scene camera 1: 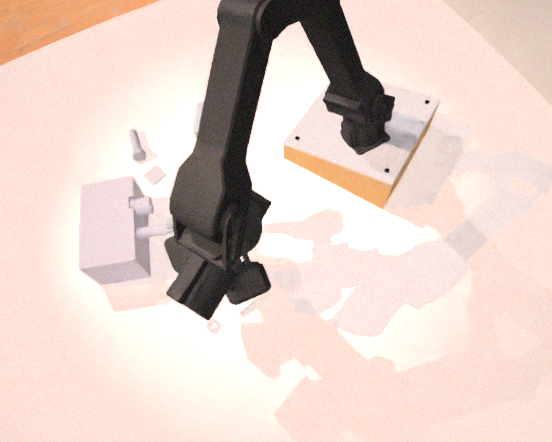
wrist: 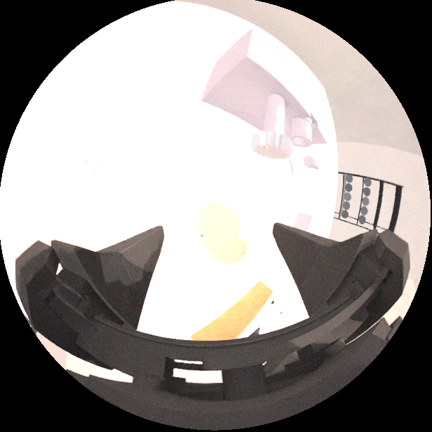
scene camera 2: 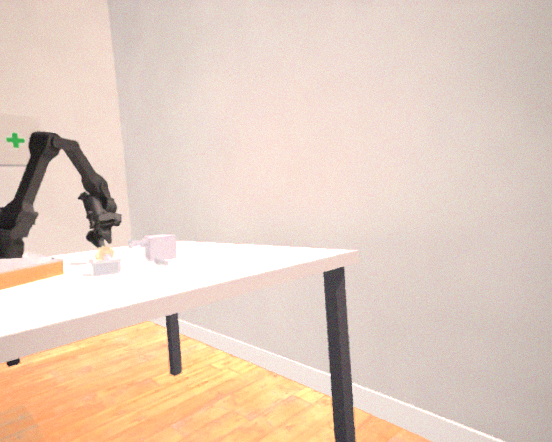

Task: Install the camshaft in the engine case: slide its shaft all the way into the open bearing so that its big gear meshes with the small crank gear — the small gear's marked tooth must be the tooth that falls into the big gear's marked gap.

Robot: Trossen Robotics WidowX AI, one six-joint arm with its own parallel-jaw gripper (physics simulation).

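Pixels of known places: gripper, fingertip midpoint: (scene camera 2: 107, 248); arm's base at its link origin: (scene camera 1: 364, 135) (scene camera 2: 7, 256).
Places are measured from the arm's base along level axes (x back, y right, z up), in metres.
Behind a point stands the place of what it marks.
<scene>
The camshaft's big yellow gear (scene camera 2: 104, 252) @(x -0.276, y -0.030, z -0.031 m) (wrist: 222, 235) appears between and beyond the fingertips in the wrist view, with a small dark mark at its left edge. Its shaft cannot be made out, and the arm hides the gear in scene camera 1. The pale engine case (scene camera 1: 107, 225) @(x -0.448, y 0.037, z 0.010 m) (scene camera 2: 161, 247) @(x -0.419, y 0.116, z -0.027 m) (wrist: 235, 85) stands apart from it. The small crank gear (wrist: 271, 144) sits on a shaft from the case, with a tiny dark mark, beside the open bearing (scene camera 1: 142, 205) @(x -0.386, y 0.048, z 0.003 m) (wrist: 301, 132). My gripper (scene camera 2: 104, 243) @(x -0.293, y -0.051, z -0.020 m) (wrist: 219, 230) is open and empty, close above the big gear.
A low pale block (scene camera 2: 106, 267) @(x -0.193, y 0.226, z -0.050 m) stands by the gear. A bolt-like part (scene camera 1: 136, 145) @(x -0.362, y 0.216, z -0.053 m) (wrist: 311, 162) and a flat square (scene camera 1: 155, 175) @(x -0.352, y 0.144, z -0.069 m) lie near the case. A small ring (scene camera 1: 214, 326) @(x -0.362, y -0.166, z -0.069 m) (wrist: 90, 166) lies on the table. The orange-sided base (scene camera 1: 335, 172) @(x -0.069, y -0.024, z -0.034 m) (wrist: 235, 315) carries the arm.
</scene>
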